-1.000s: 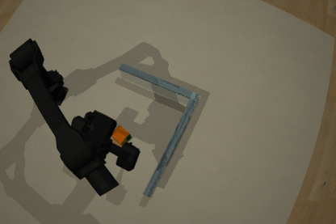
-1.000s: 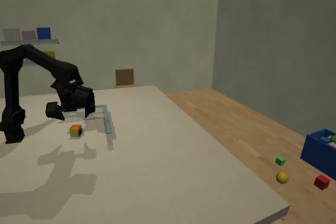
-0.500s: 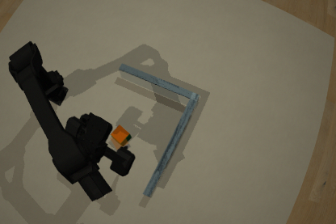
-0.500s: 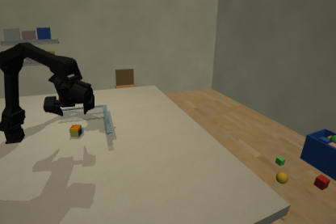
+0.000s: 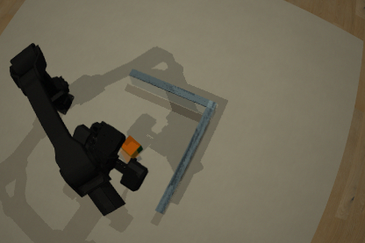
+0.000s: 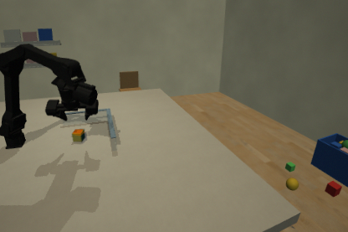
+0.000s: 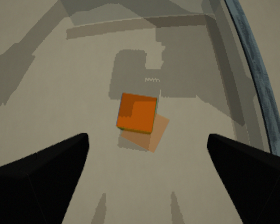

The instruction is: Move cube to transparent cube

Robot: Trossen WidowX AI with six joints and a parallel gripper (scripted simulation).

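Now: hand 120 mm above the transparent cube and 30 mm to the right of it.
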